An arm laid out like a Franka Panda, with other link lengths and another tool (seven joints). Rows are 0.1 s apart.
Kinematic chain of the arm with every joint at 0, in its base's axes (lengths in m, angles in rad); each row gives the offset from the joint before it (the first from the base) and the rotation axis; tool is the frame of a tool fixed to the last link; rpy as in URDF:
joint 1: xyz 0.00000 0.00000 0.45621 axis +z
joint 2: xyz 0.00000 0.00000 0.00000 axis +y
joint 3: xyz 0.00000 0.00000 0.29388 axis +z
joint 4: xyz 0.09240 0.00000 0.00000 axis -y
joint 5: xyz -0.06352 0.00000 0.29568 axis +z
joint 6: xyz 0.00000 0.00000 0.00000 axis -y
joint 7: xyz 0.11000 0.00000 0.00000 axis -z
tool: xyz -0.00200 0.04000 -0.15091 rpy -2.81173 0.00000 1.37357
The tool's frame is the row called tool.
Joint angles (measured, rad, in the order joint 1, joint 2, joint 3, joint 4, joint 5, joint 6, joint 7), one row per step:
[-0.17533 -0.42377 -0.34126 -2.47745 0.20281 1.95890 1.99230]
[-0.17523 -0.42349 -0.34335 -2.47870 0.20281 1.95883 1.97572]
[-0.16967 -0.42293 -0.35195 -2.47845 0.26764 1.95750 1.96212]
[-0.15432 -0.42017 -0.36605 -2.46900 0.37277 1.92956 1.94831]
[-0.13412 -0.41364 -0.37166 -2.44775 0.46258 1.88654 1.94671]
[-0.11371 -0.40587 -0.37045 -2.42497 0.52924 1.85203 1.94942]
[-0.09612 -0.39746 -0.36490 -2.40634 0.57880 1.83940 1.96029]
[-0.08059 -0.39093 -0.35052 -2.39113 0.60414 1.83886 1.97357]
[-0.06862 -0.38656 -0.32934 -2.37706 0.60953 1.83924 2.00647]
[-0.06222 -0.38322 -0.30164 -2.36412 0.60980 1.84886 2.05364]
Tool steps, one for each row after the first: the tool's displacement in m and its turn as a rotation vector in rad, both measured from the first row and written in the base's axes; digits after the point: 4 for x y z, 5 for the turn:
[-0.0001 -0.0001 -0.0006 0.00061 -0.00424 0.01400]
[0.0026 0.0041 0.0000 0.05563 -0.03162 -0.00650]
[0.0072 0.0147 0.0020 0.15575 -0.06119 -0.03269]
[0.0144 0.0293 0.0072 0.24618 -0.07626 -0.04224]
[0.0227 0.0437 0.0137 0.31143 -0.08626 -0.03900]
[0.0312 0.0547 0.0198 0.35213 -0.09600 -0.04226]
[0.0393 0.0653 0.0251 0.36523 -0.10057 -0.03592]
[0.0454 0.0759 0.0296 0.36160 -0.08900 -0.03534]
[0.0512 0.0853 0.0344 0.34854 -0.07560 -0.04877]

